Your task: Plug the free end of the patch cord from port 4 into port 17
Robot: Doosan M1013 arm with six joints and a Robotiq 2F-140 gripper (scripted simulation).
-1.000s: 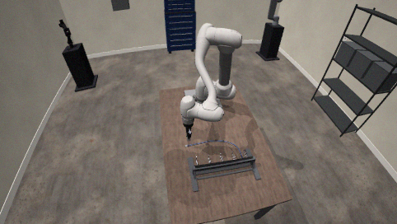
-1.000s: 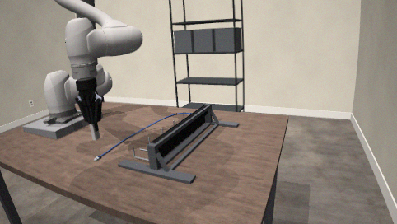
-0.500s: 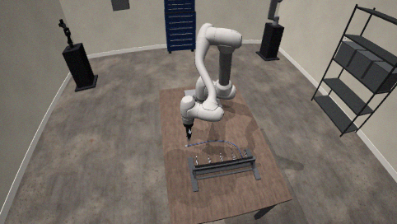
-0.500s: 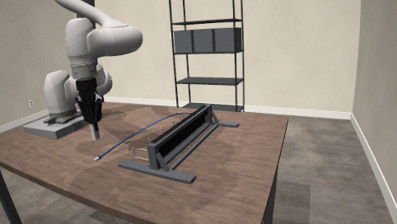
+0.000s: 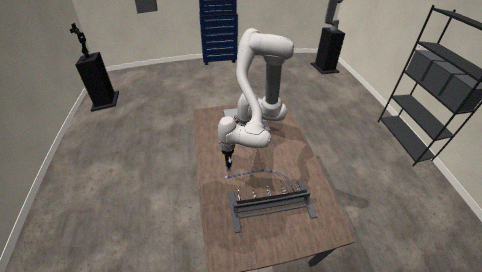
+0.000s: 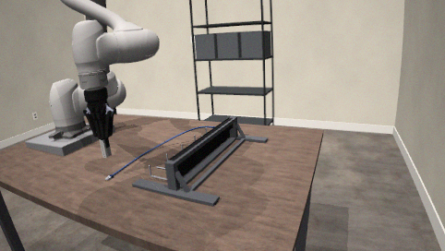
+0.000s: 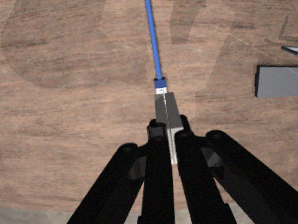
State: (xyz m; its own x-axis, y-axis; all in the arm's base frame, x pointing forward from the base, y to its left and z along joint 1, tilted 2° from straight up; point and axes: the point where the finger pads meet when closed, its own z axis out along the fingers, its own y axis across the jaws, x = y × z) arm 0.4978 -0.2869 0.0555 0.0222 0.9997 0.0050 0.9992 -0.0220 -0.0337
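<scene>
The plug is 11 cm below my hand and 2 cm to the right of it.
</scene>
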